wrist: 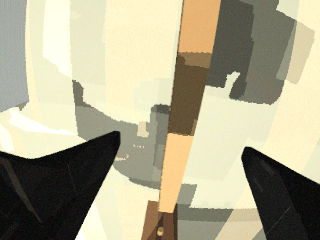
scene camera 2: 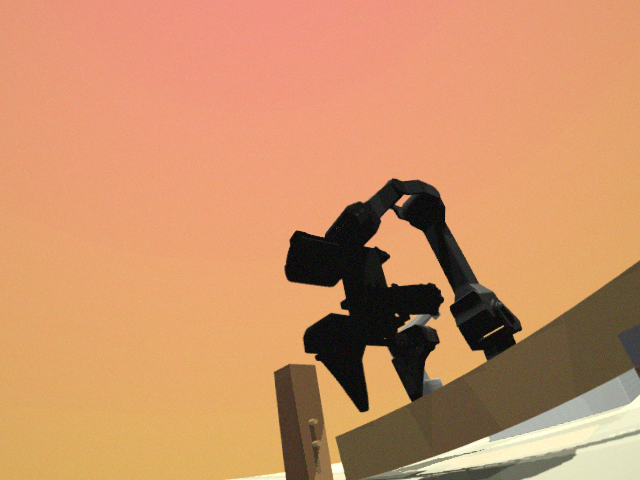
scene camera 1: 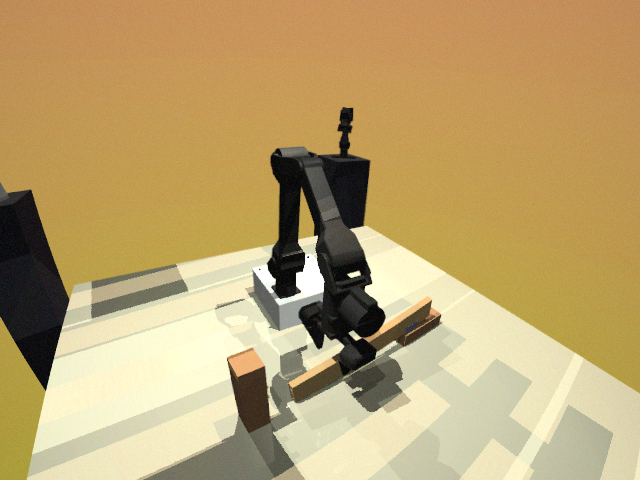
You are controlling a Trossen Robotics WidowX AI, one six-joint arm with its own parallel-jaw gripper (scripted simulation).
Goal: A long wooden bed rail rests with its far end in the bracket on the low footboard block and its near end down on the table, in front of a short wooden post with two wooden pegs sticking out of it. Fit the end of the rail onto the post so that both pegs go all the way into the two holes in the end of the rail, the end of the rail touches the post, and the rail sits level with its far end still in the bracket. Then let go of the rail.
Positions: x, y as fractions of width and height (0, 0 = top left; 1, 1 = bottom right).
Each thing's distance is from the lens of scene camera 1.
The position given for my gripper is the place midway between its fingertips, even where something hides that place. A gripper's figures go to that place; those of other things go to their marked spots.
my gripper (scene camera 1: 0.52, 0.75): 0.68 m
wooden bed rail (scene camera 1: 0.49, 0.79): 0.67 m
